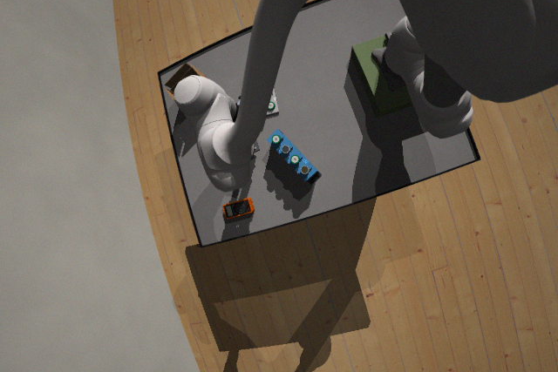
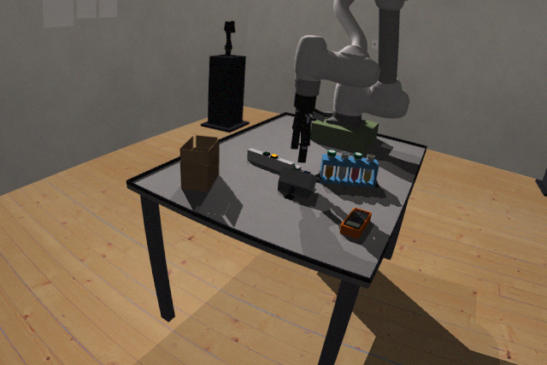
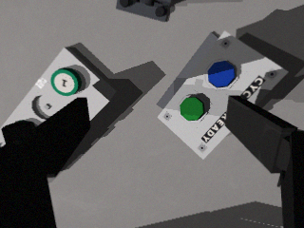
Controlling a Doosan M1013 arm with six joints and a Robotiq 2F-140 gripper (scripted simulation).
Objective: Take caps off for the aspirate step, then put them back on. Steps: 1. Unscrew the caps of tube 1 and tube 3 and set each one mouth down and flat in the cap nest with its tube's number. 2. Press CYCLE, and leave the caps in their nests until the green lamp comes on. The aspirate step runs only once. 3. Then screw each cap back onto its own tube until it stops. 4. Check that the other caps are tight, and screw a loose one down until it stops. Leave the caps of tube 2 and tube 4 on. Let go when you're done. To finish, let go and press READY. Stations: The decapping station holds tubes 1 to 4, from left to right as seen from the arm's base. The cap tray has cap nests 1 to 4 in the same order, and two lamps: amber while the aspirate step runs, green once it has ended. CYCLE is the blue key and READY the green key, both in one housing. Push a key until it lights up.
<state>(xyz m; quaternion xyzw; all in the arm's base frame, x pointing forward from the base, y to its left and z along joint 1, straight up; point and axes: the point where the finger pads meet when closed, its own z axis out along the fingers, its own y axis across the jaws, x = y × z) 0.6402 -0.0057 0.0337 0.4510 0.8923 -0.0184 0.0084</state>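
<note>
Right now the cap 1 is 100 mm behind my hand, 60 mm to the right of it and 110 mm below it. Round my hand: key housing (60 mm ahead, 30 mm to the left, 70 mm below); green key (40 mm ahead, 10 mm to the left, 60 mm below); blue key (40 mm ahead, 60 mm to the left, 60 mm below).
</note>
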